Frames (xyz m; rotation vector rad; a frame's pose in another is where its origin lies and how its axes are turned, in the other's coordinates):
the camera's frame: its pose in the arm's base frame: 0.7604 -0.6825 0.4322 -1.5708 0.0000 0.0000
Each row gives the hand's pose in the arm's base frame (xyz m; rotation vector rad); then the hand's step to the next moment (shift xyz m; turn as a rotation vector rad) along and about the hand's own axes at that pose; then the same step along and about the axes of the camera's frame.
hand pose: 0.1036 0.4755 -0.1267 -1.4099 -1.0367 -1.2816
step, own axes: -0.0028 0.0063 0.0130 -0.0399 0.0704 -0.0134
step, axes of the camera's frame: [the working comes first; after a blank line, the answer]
step, axes of the arm's base frame: 0.0085 0.0114 -0.0036 0.0619 -0.0275 -0.0462

0.0085 0.0036 0.0114 0.0619 0.0462 -0.0275
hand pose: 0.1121 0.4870 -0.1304 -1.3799 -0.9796 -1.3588
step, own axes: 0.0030 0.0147 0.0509 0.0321 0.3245 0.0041
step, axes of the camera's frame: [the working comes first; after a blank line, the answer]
step, axes of the arm's base frame: 0.0271 0.0454 0.0043 0.3166 -0.0779 0.0052

0.0271 -0.0043 0.0454 0.3166 -0.0052 -0.0779
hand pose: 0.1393 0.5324 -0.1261 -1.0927 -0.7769 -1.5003
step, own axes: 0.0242 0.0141 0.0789 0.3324 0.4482 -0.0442
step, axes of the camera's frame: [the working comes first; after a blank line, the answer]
step, axes of the arm's base frame: 0.0316 0.0591 0.0502 0.4241 -0.2606 0.2560

0.0316 -0.0502 0.0591 0.4241 -0.2560 -0.2606
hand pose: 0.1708 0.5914 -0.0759 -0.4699 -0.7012 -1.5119
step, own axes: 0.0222 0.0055 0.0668 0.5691 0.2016 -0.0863
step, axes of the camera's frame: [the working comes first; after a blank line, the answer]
step, axes of the arm's base frame: -0.0046 0.0292 0.0641 0.1677 -0.4704 0.3501

-0.0046 -0.0641 0.0292 0.1677 -0.3501 -0.4704
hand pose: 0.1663 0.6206 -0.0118 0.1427 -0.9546 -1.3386
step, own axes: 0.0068 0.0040 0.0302 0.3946 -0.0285 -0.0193
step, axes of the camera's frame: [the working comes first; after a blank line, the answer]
step, axes of the arm's base frame: -0.0172 0.0080 0.0248 -0.0371 -0.3565 0.1686

-0.0172 -0.0248 0.0080 -0.0371 -0.1686 -0.3565
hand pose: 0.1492 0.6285 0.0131 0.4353 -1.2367 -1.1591
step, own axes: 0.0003 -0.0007 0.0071 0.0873 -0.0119 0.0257
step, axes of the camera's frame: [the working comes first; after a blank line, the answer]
step, axes of the arm's base frame: -0.0067 0.0016 0.0020 -0.0373 -0.0720 0.0430

-0.0067 -0.0020 0.0016 -0.0373 -0.0430 -0.0720
